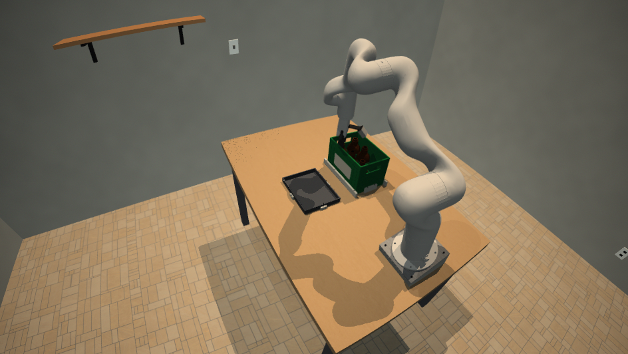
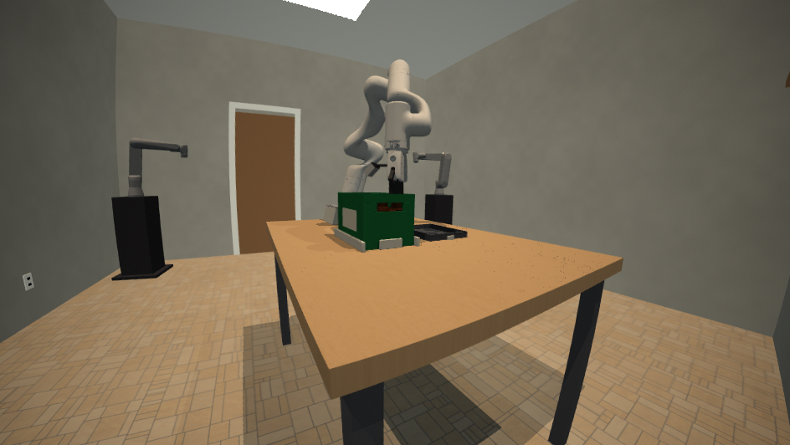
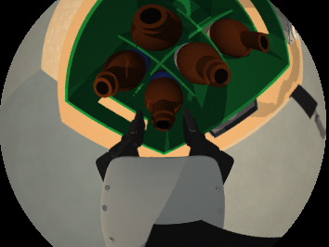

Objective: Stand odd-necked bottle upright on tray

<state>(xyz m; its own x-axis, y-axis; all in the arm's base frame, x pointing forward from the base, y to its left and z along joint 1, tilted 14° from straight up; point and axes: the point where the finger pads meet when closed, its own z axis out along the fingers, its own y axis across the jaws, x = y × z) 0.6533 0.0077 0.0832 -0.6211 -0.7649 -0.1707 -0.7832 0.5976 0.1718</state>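
Now: the brown bottle 170 mm behind my hand, 30 mm to the right of it and 80 mm below it. Round my hand: black tray (130 mm behind, 220 mm to the left, 150 mm below); then green crate (80 mm behind, 60 mm to the right, 80 mm below).
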